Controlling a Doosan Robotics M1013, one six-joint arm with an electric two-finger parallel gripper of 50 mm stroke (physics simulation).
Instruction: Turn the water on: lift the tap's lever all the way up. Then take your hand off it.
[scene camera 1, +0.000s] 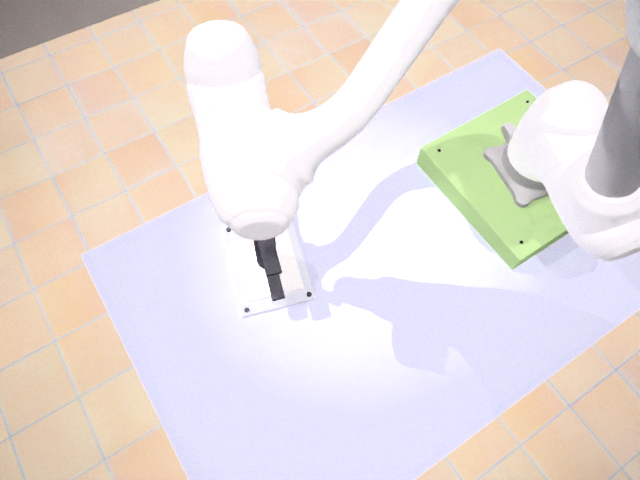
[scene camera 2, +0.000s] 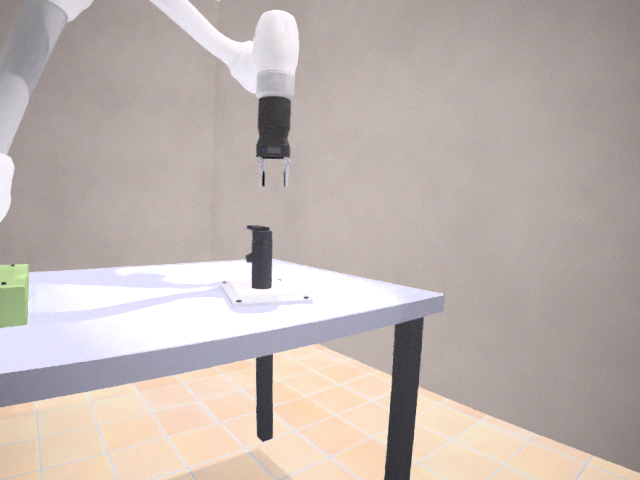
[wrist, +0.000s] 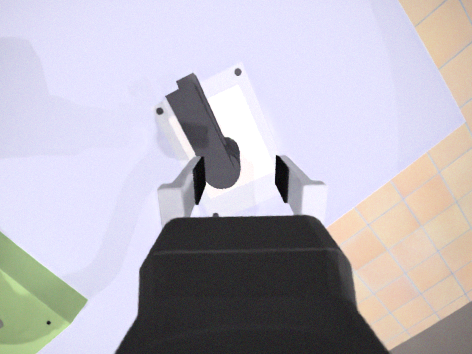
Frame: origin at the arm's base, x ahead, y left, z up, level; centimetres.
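Seen in the pictures: gripper, between the fingertips: (scene camera 2: 274, 186) (wrist: 240, 170); arm's base, origin of its link: (scene camera 1: 529, 168).
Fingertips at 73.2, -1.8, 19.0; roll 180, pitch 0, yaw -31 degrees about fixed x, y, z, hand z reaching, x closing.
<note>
Pixels of each thing's top centre, then the offset from my fingertips to it, as dx, dy, dz. Level surfaces: height alone.
- white base plate, centre of its top: (wrist: 225, 150) (scene camera 2: 261, 288) (scene camera 1: 267, 260) -3.4, -1.6, -24.1
- flat lever, centre of its top: (wrist: 200, 133) (scene camera 1: 268, 251) (scene camera 2: 257, 226) -2.7, +3.5, -9.7
- narrower spout, centre of its top: (wrist: 200, 115) (scene camera 1: 272, 271) (scene camera 2: 255, 248) -2.5, +5.4, -15.4
- pale table, height of its surface: dz -25.3
The black tap stands on a white base plate (scene camera 1: 248, 301) (scene camera 2: 268, 298) (wrist: 255, 100). Its upright body (scene camera 2: 261, 266) carries a flat lever (scene camera 1: 270, 262) (scene camera 2: 257, 227) (wrist: 192, 120) on top. The lever looks near level in scene camera 2; how far it is lifted is hard to tell. A narrower spout (scene camera 1: 277, 289) (scene camera 2: 249, 257) (wrist: 186, 80) sticks out below it on the same side. My gripper (scene camera 2: 273, 184) (wrist: 240, 170) is open and empty, pointing down above the tap, with its fingertips apart from the lever. In scene camera 1 the arm hides the gripper.
The arm's base stands on a green block (scene camera 1: 465, 191) (scene camera 2: 12, 304) (wrist: 45, 295), beside the tap's plate on the pale table (scene camera 1: 180, 351) (scene camera 2: 129, 330) (wrist: 320, 60). The upper arm links reach over the table. A plain wall (scene camera 2: 491, 180) stands behind, and the table's edge is near the tap.
</note>
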